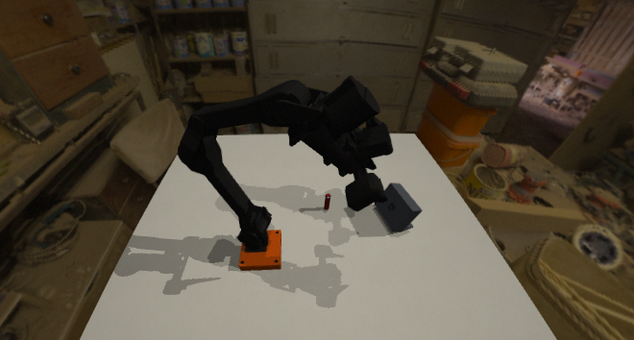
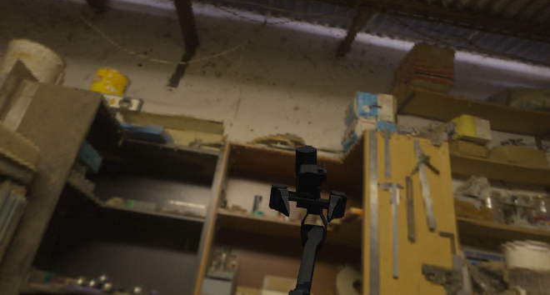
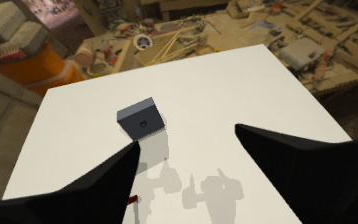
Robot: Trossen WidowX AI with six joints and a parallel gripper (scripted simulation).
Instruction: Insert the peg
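My gripper tip is 60 mm past the red peg, 190 mm to the right of it and 280 mm above it. Round my gripper tip: dark sloped panel (180 mm ahead, 130 mm to the left, 270 mm below).
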